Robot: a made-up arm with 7 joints.
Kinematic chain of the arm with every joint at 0, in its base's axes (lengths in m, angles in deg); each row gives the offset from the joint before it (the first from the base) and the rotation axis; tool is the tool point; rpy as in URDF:
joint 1: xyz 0 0 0.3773 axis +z
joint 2: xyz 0 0 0 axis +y
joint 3: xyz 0 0 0.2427 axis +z
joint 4: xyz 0.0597 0 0 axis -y
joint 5: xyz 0.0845 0 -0.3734 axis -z
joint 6: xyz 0 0 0 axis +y
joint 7: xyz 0.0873 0 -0.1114 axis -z
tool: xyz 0 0 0 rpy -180 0 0
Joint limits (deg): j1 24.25..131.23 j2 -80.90..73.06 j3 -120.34..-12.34 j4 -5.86..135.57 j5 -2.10..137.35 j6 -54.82..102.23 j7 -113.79..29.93
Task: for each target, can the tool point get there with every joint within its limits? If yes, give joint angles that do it. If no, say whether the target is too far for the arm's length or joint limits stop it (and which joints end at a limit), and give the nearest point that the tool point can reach.
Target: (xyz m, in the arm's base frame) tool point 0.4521 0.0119 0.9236
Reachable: yes | joints 84.92 -7.54 -64.96 118.19 101.37 3.59 -93.80
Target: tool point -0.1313 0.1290 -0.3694
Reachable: no: joint limits stop it (at a limit: joint 1, joint 2, joint 3) | nearest point -0.0927 0.1854 -0.1176 | short by 0.261 m
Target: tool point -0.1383 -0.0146 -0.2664
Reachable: no: joint limits stop it (at a limit: joint 1, joint 2, joint 3) | nearest point -0.0731 0.0908 -0.0851 | short by 0.220 m
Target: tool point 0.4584 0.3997 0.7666
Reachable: yes | joints 89.30 39.18 -84.54 123.61 30.25 58.43 -35.26
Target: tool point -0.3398 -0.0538 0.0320
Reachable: no: joint limits stop it (at a limit: joint 1, joint 2, joint 3) | nearest point -0.1839 -0.0588 0.1296 | short by 0.184 m
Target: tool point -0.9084 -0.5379 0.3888
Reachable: no: too far | nearest point -0.5784 -0.4724 0.3852 | short by 0.336 m
